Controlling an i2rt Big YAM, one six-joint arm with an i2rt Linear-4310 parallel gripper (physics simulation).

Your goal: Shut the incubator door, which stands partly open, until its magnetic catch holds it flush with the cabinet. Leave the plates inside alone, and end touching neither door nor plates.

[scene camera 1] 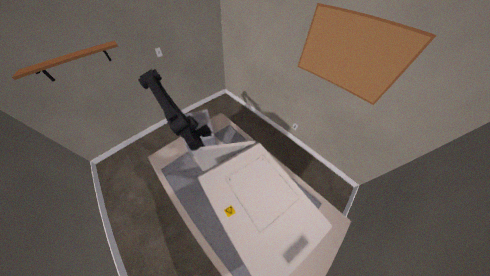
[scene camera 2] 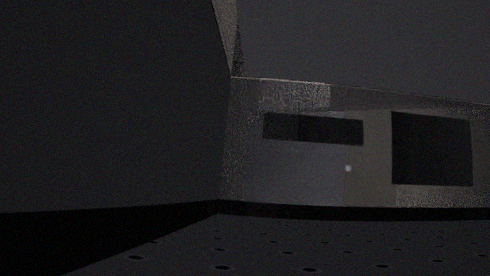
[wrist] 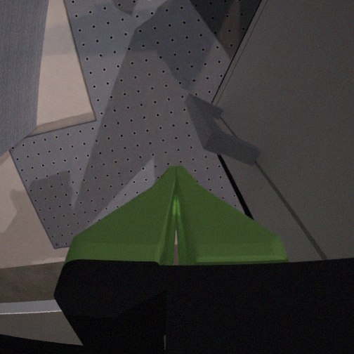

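Observation:
The white incubator cabinet (scene camera 1: 262,190) shows from above in scene camera 1. Its door (scene camera 1: 212,157) (wrist: 305,105) stands partly open, with a wedge-shaped gap to the cabinet front. In the wrist view, the door's grey outer face fills the right side, and a grey handle (wrist: 232,145) sticks out near its edge. My gripper (wrist: 175,177) is shut and empty, its green fingertips meeting just left of the door and below the handle; I see no contact. In scene camera 1, its fingers are hidden behind the black wrist. I can make out no plates; scene camera 2 is very dark.
The black arm (scene camera 1: 167,105) reaches down to the door's free edge. A perforated grey board (scene camera 1: 195,200) (wrist: 135,105) lies under the cabinet on a pale bench (wrist: 62,75). The arm's grey metal base (wrist: 20,65) is at the left of the wrist view. Walls surround the bench.

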